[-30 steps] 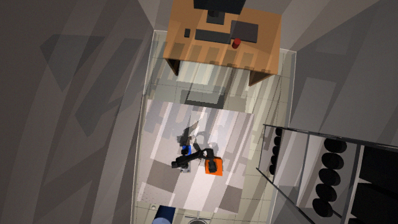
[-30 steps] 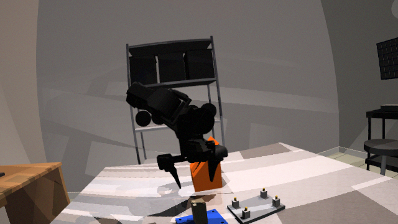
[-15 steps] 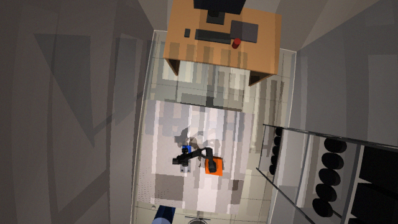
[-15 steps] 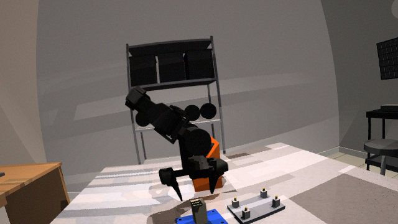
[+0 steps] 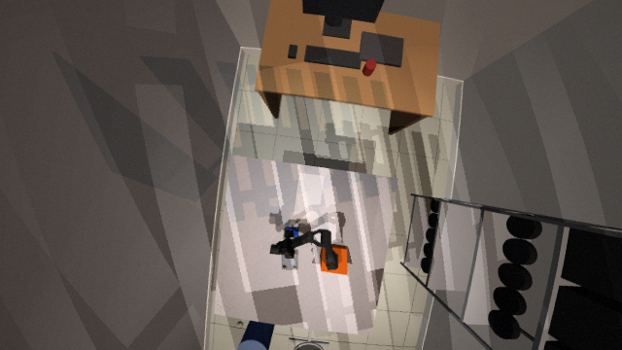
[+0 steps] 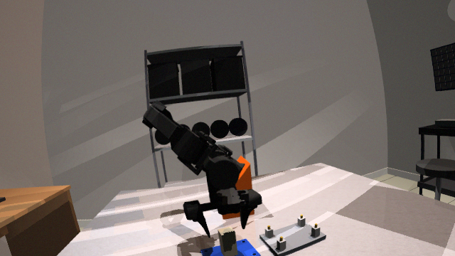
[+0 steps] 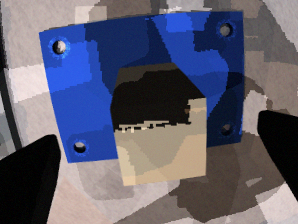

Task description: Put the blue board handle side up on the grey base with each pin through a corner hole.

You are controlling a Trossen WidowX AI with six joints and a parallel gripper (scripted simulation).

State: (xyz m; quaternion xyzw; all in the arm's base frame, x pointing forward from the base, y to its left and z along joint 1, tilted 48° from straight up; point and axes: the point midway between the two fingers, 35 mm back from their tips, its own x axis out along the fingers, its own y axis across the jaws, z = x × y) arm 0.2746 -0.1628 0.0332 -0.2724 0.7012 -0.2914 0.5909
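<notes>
My gripper tip is 50 mm above the flat blue board. Round my gripper tip: grey base 190 mm to the left, 70 mm below, 10 mm ahead.
</notes>
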